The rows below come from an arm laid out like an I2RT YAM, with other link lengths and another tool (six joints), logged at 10 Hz.
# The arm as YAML. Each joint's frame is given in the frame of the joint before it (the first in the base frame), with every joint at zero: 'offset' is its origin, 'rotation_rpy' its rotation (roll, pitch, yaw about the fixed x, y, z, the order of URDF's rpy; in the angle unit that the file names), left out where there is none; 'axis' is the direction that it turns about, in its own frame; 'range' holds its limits. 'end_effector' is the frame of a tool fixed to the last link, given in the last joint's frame.
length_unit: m
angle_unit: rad
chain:
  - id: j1
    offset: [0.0, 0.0, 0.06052]
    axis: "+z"
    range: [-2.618, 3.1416]
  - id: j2
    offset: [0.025, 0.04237, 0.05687]
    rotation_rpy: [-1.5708, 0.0, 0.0]
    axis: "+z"
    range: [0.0, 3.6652]
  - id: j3
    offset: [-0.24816, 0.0, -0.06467]
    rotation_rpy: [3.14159, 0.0, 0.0]
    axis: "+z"
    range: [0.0, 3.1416]
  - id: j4
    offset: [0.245, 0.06, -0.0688]
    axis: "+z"
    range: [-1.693, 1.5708]
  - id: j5
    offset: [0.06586, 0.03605, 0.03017]
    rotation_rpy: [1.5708, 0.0, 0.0]
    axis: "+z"
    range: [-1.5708, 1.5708]
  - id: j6
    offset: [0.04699, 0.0, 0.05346]
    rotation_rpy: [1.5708, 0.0, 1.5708]
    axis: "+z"
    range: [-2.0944, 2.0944]
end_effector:
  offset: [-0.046, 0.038, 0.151]
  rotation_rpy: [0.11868, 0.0, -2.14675]
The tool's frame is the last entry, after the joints.
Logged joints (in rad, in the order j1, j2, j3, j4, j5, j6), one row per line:
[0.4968 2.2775 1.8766 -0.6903 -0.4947 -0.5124]
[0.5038 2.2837 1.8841 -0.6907 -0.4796 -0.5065]
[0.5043 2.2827 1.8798 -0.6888 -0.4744 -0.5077]
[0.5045 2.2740 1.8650 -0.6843 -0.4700 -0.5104]
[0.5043 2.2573 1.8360 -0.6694 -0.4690 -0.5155]
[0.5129 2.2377 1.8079 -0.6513 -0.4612 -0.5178]
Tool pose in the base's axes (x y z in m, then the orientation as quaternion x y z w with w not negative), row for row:
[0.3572 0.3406 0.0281 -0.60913 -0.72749 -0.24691 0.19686]
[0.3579 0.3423 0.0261 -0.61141 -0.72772 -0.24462 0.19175]
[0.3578 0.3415 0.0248 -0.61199 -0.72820 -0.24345 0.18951]
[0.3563 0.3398 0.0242 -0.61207 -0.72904 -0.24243 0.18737]
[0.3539 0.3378 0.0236 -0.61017 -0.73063 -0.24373 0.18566]
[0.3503 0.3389 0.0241 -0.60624 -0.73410 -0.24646 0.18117]
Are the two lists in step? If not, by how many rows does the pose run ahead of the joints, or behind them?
They are in step.
